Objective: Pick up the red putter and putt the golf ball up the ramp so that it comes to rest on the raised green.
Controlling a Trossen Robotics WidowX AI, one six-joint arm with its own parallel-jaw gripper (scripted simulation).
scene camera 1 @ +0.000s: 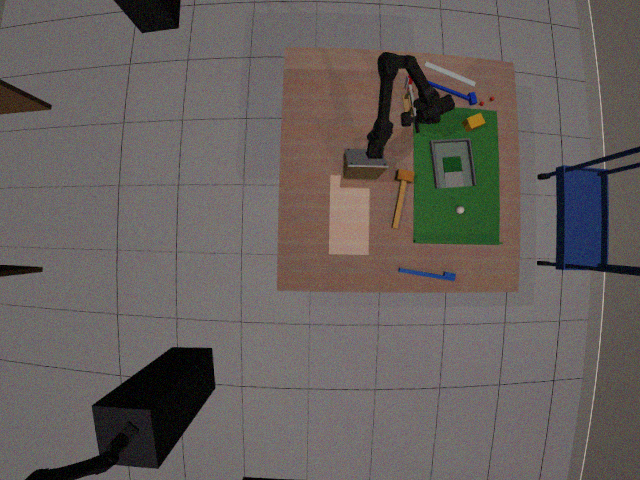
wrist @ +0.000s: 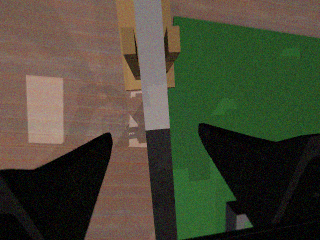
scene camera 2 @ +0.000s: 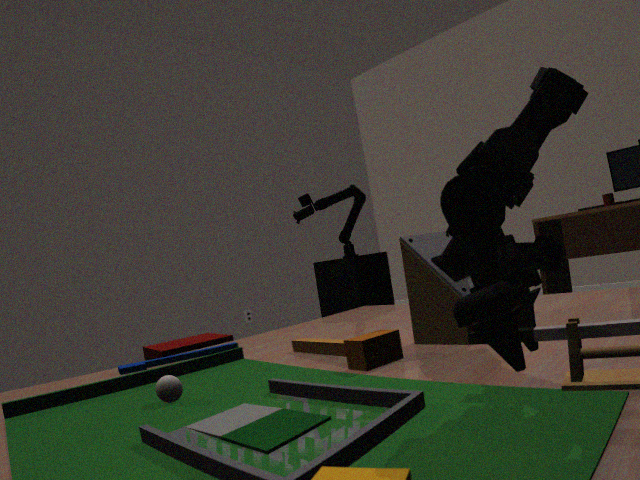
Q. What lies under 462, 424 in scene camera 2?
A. A green mat.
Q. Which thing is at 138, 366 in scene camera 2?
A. A blue stick.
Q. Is my gripper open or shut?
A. Open.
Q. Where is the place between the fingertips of my gripper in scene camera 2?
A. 528, 359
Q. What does my gripper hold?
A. Nothing.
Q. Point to a green mat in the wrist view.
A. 252, 81
